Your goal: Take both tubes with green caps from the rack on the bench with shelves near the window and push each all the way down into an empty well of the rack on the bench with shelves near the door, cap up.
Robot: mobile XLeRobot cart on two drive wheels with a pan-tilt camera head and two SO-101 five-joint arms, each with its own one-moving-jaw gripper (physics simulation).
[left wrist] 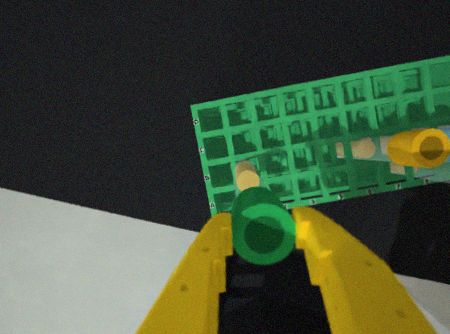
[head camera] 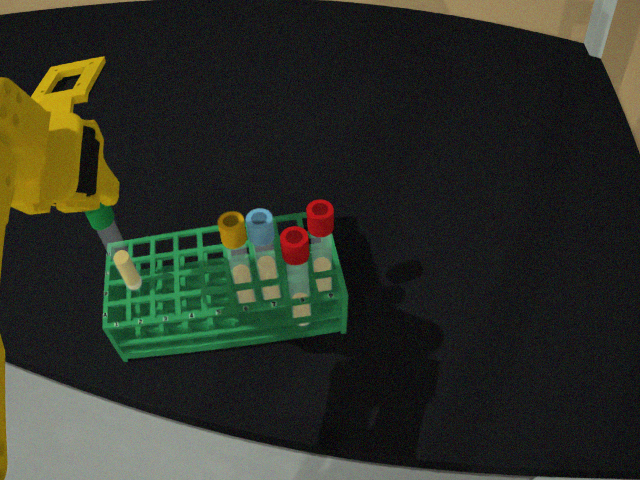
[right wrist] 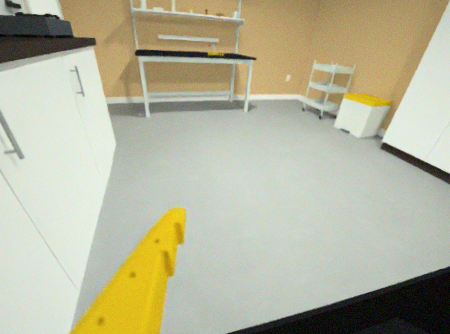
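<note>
My left gripper (head camera: 105,202) (left wrist: 262,214) is shut on the green cap of a tube (head camera: 100,217) (left wrist: 264,232). The tube leans, and its cream lower end is drawn over the top grid of the green rack (head camera: 180,338) (left wrist: 300,116), near columns 1 and 2 at the picture's left end. It seems to be above the grid; its exact height is hard to tell. The gripper hides the cap's upper part in the head view. My right gripper (right wrist: 175,220) is fully open, with one notched jaw showing. The second green-capped tube does not show in the head view.
The rack also holds an orange-capped tube (head camera: 231,229) (left wrist: 420,148), a blue-capped tube (head camera: 260,227) and two red-capped tubes (head camera: 294,245) (head camera: 320,218). In the right wrist view, a far bench (right wrist: 175,55) carries a yellow rack (right wrist: 216,54); a trolley (right wrist: 333,67) and yellow-lidded bin (right wrist: 361,117) stand right.
</note>
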